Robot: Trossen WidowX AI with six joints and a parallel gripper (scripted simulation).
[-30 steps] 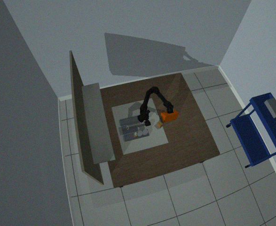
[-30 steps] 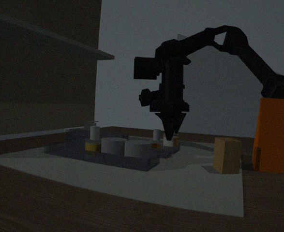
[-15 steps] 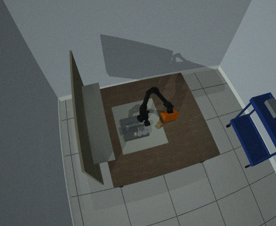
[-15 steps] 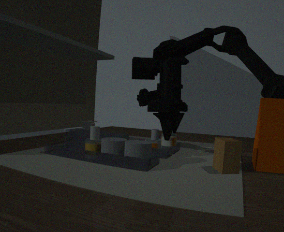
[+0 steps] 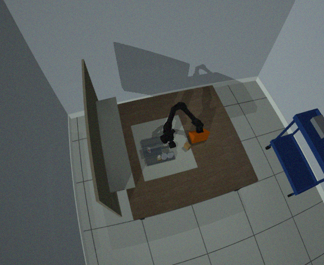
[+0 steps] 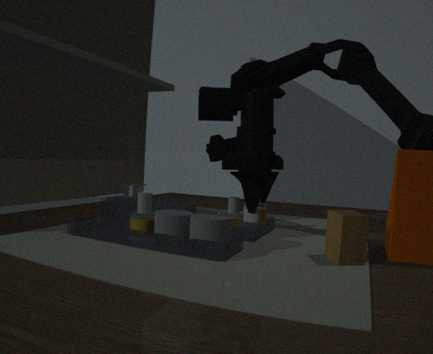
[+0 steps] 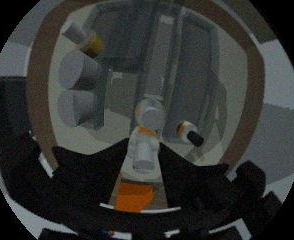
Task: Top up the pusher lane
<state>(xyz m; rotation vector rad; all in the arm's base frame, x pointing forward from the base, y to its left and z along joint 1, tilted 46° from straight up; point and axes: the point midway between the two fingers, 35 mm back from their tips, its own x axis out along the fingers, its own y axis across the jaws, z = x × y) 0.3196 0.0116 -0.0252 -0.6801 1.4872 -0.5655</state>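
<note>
My gripper tip is now 16 cm short of the grey lane rack, 3 cm to the right of it and 3 cm above it. The rest, counted from my gripper tip: pusher plate (15 cm ahead, 4 cm to the left); tan box (17 cm behind, 7 cm to the left, 1 cm below); shelf (53 cm ahead, 2 cm to the left, 32 cm above).
</note>
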